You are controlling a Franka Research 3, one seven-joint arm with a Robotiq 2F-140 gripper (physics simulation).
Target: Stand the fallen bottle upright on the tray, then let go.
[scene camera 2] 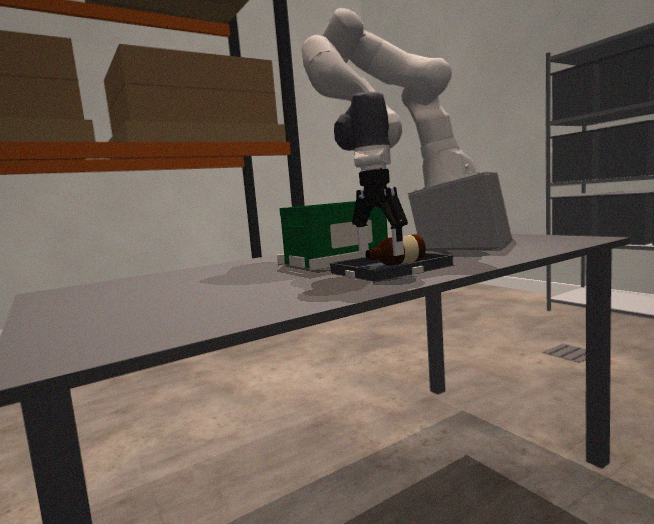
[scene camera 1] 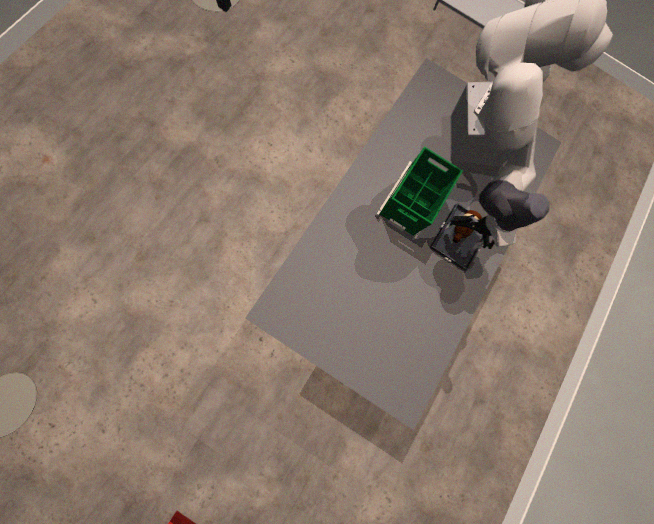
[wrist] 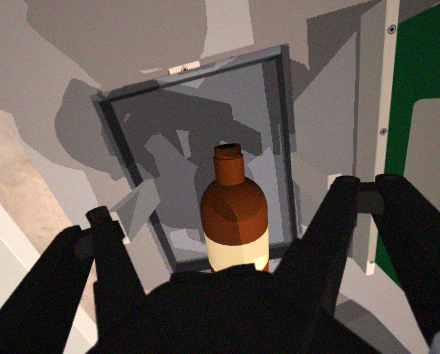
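Observation:
The brown bottle with a cream label lies on its side in the dark shallow tray. Its neck points away from the robot base, over the tray floor. My gripper is open, with one finger on each side of the bottle and a gap to it on both sides in the wrist view. In scene camera 2 the near fingertip overlaps the bottle's body. The bottle's base is hidden behind the gripper body in the wrist view.
A green divided crate stands close beside the tray, with a pale strip along its foot. The grey robot base block is behind the tray. The table's long edge runs near the tray's other side.

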